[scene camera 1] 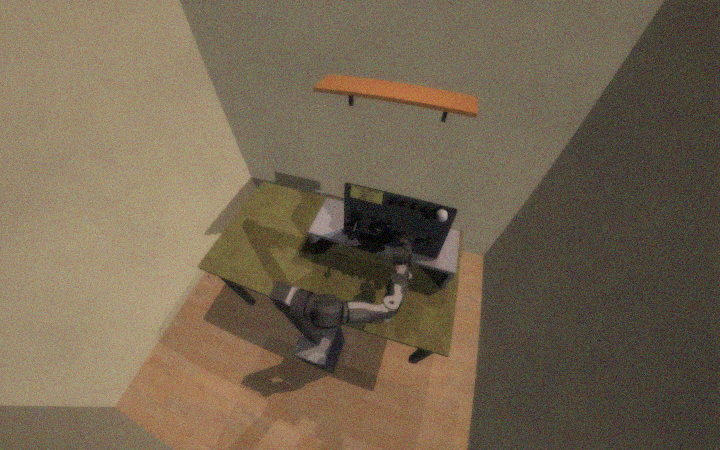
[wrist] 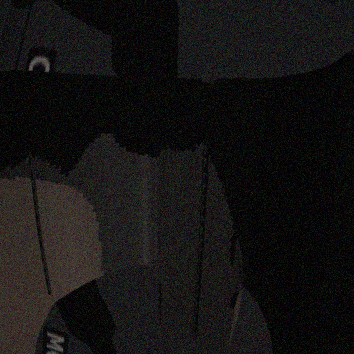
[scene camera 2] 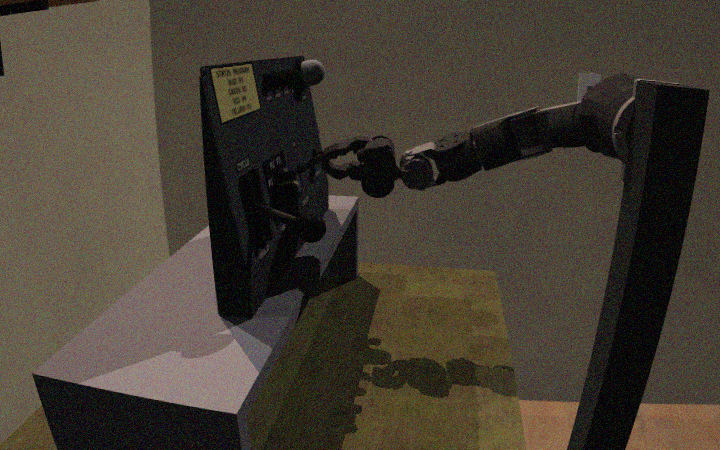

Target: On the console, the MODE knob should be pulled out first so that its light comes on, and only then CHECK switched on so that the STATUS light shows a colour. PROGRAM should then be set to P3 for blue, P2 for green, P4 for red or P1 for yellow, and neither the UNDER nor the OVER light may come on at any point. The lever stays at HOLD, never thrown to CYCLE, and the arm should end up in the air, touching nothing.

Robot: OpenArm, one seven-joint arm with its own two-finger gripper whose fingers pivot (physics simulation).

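The black console [scene camera 1: 419, 233] [scene camera 2: 265, 137] stands upright on a pale riser. My gripper [scene camera 1: 401, 245] [scene camera 2: 323, 157] is shut and holds nothing that I can make out. Its fingertips are at the panel's lower right, around the CHECK switch; whether they touch is unclear. In the wrist view, dark fingers hide the switch, with part of the CHECK label [wrist: 39, 63] above and part of the MODE label [wrist: 55, 342] below. The MODE knob's position cannot be told. The lever's ball [scene camera 2: 312, 229] is low, toward HOLD. The PROGRAM setting cannot be read. No lit lamp is discernible.
A yellow legend card [scene camera 1: 366, 194] [scene camera 2: 235, 92] is at the panel's upper left. A white ball [scene camera 1: 442, 214] [scene camera 2: 313, 72] sticks out at the upper right. The pale riser [scene camera 1: 450, 254] [scene camera 2: 175, 382] stands on the green table [scene camera 1: 424, 323]. An orange shelf [scene camera 1: 395, 93] is on the wall above.
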